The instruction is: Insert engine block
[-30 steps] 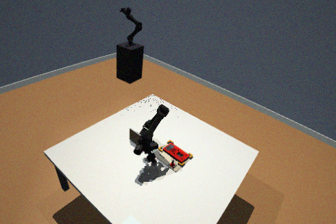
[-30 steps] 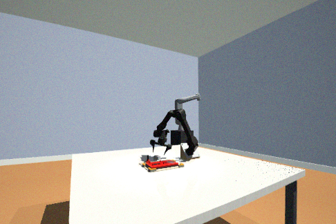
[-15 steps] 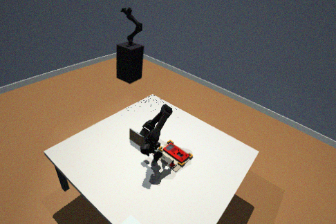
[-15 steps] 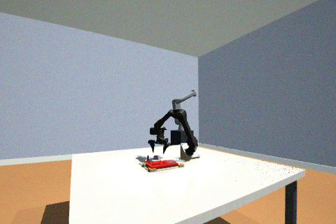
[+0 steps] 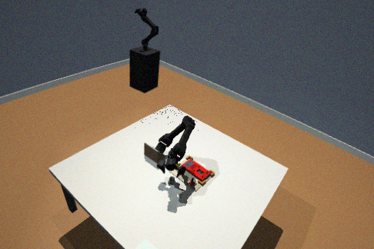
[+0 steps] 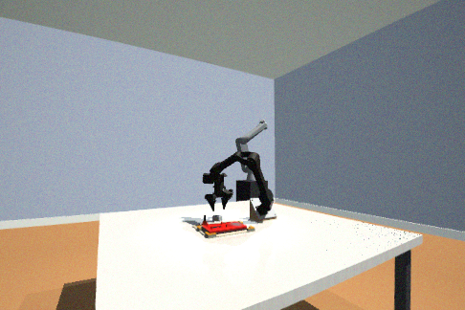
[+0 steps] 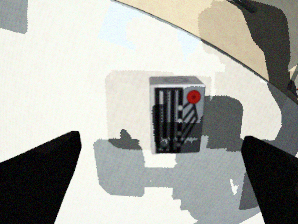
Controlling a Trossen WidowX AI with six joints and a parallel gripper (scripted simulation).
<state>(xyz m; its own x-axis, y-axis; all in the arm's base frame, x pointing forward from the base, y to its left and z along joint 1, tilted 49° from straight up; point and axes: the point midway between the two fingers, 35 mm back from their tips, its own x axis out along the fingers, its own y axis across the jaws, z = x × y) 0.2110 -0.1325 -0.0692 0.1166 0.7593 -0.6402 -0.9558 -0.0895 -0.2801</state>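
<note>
Right now my gripper tip is 1 cm short of the engine block and 5 cm above it. From my gripper tip the other things lie so: upright peg: 14 cm ahead, 7 cm to the left, 2 cm below.
</note>
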